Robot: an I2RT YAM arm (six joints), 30 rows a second.
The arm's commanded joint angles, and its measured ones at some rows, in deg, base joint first. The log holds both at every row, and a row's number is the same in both.
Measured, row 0:
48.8, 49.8, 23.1, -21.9, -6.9, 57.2
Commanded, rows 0 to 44:
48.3, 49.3, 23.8, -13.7, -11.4, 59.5
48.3, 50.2, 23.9, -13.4, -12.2, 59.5
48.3, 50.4, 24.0, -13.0, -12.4, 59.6
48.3, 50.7, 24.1, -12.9, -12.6, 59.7
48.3, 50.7, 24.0, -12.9, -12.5, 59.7
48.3, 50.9, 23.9, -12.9, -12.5, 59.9
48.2, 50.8, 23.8, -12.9, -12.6, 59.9
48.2, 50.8, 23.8, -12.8, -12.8, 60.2
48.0, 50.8, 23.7, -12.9, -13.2, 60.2
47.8, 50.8, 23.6, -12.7, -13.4, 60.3
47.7, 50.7, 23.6, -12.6, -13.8, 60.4
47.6, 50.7, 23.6, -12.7, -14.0, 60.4
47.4, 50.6, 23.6, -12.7, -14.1, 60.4
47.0, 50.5, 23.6, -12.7, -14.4, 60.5
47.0, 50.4, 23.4, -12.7, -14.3, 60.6
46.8, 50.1, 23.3, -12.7, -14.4, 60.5
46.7, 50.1, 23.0, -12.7, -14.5, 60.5
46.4, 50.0, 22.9, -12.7, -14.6, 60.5
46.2, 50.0, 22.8, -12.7, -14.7, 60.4
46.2, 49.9, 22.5, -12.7, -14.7, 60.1
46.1, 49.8, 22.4, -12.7, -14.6, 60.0
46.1, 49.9, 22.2, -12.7, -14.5, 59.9
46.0, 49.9, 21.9, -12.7, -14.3, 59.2
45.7, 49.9, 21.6, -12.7, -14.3, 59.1
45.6, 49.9, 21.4, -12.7, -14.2, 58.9
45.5, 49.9, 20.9, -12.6, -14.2, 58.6
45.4, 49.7, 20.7, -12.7, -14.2, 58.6
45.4, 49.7, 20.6, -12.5, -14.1, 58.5
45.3, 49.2, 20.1, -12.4, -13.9, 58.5
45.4, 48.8, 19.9, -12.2, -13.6, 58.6
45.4, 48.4, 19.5, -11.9, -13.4, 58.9
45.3, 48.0, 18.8, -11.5, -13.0, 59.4
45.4, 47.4, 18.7, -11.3, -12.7, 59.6
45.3, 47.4, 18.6, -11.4, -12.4, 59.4
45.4, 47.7, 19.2, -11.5, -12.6, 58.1
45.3, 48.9, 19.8, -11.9, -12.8, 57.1
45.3, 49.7, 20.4, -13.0, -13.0, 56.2
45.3, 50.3, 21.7, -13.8, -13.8, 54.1
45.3, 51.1, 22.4, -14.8, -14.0, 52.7
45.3, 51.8, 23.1, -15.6, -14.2, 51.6
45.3, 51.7, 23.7, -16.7, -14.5, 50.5
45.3, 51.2, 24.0, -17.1, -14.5, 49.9
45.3, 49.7, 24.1, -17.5, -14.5, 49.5
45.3, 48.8, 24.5, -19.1, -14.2, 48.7
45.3, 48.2, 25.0, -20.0, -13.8, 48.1
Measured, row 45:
45.6, 51.2, 21.1, -17.2, -13.6, 52.9
